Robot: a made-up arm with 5 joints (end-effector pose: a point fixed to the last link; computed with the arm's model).
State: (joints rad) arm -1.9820 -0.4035 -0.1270 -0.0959 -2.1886
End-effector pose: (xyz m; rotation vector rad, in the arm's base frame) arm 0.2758 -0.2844 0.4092 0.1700 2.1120 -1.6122
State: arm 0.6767 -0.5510 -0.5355 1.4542 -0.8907
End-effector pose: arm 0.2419 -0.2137 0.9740 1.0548 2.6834 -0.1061
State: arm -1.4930 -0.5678 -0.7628 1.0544 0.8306
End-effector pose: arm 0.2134 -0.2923 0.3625 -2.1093 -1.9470 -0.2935
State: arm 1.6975 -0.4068 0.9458 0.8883 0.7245
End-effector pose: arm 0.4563 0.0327 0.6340 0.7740 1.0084 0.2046
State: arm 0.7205 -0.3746 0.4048 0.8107 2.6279
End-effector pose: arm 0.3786 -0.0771 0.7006 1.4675 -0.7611 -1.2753
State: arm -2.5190 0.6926 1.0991 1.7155 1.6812
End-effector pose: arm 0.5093 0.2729 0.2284 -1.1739 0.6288 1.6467
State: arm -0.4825 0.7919 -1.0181 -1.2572 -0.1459
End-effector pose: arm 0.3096 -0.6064 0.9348 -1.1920 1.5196 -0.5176
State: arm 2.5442 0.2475 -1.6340 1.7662 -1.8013
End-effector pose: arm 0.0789 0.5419 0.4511 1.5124 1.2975 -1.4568
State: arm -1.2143 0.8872 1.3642 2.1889 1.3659
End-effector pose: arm 0.3741 -0.3878 0.1056 1.4478 -2.0741 -1.3159
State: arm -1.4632 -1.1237 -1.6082 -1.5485 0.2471
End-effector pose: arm 0.7130 -0.2043 0.7488 -1.3865 -0.3992 1.1807
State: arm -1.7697 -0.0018 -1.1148 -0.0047 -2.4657
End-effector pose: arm 0.3105 -0.3868 0.4688 -0.6255 1.6102 -1.7172
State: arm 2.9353 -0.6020 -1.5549 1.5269 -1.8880
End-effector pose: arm 0.3522 0.4570 0.2090 1.7275 0.4845 -1.8371
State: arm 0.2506 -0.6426 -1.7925 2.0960 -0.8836
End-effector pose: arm 0.5273 -0.3098 1.2031 -0.2606 -2.2192 1.0494
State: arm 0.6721 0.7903 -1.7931 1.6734 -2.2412
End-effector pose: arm -0.0487 0.0297 1.0486 -1.6647 -1.7215 -1.2547
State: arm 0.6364 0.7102 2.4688 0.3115 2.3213
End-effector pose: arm 0.4763 0.0742 1.0030 1.8809 -0.0814 1.7951
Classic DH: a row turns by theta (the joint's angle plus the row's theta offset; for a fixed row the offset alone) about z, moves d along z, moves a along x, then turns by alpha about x. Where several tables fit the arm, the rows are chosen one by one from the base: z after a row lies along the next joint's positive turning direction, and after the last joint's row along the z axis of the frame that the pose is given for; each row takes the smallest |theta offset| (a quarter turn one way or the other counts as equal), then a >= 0, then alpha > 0; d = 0 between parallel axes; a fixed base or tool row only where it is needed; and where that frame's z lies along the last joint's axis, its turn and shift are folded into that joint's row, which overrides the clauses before.
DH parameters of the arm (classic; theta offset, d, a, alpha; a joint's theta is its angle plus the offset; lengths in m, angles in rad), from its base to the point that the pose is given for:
base (fixed): -1.5708 0.5958 0.0273 1.5708
joint 1: 0.4572 -0.3351 0.1989 1.665
joint 2: 1.465 -0.2348 -0.0801 1.0832
joint 3: 1.4885 0.2636 0.019 1.6412
joint 4: -0.0155 0.0876 -0.0012 1.4493
joint 5: 0.6426 0.2865 -0.0077 1.3884
tool (fixed): 2.9465 -0.0298 0 0

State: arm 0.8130 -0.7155 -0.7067 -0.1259 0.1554
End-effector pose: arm 0.3533 0.2452 0.8935 2.4266 0.8361 -0.9202
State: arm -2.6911 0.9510 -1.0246 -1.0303 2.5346
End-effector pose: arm 0.3309 0.0131 -0.0038 1.6466 -1.2168 -0.1434
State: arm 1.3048 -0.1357 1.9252 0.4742 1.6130
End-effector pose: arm 0.5268 0.2108 0.6752 1.6423 0.8088 0.9550
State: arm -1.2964 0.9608 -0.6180 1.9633 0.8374
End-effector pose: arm 0.0408 -0.1019 0.4012 2.8511 0.7632 -1.0260
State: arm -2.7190 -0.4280 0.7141 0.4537 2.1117
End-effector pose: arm 0.3753 -0.0532 0.4621 -0.6365 -0.7475 -0.1881
